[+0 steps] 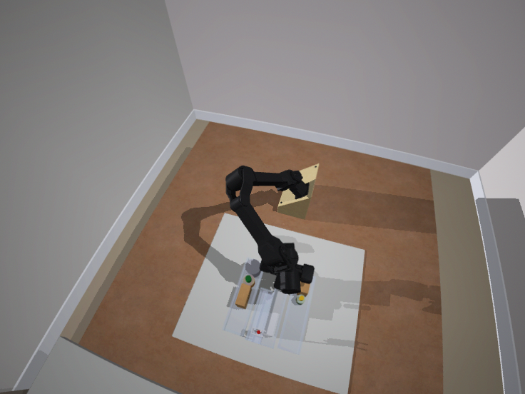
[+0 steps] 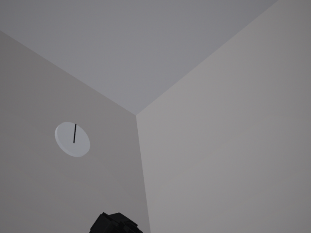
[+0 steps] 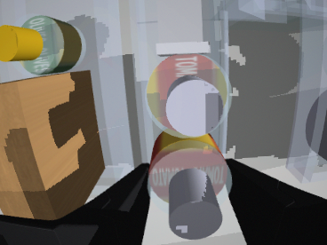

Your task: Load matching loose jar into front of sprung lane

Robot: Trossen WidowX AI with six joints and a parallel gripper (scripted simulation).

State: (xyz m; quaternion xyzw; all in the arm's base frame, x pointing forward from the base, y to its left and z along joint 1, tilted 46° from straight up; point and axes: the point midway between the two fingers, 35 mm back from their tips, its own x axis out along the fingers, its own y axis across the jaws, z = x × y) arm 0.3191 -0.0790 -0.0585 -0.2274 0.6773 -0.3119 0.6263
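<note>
The grey disc lies 130 mm to the right of my gripper tip and 10 mm below it. Round my gripper tip: clear lane fixture (140 mm ahead, 40 mm to the right, 20 mm below); then red mark (220 mm ahead, 60 mm to the right, 30 mm above).
</note>
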